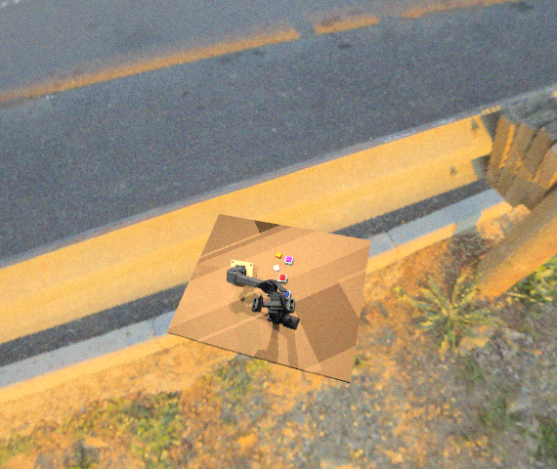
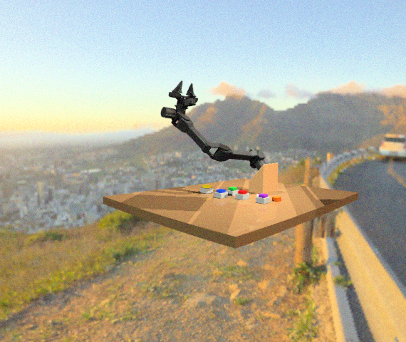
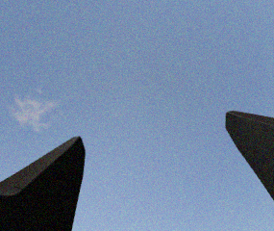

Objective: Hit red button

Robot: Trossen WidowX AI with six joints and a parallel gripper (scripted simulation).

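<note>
The red button is 4 cm behind my gripper tip, 33 cm to the left of it and 56 cm below it. The rest, counted from my gripper tip: purple button (1 cm behind, 46 cm to the left, 56 cm below); then green button (10 cm behind, 23 cm to the left, 56 cm below); then blue button (23 cm to the left, 56 cm below).
</note>
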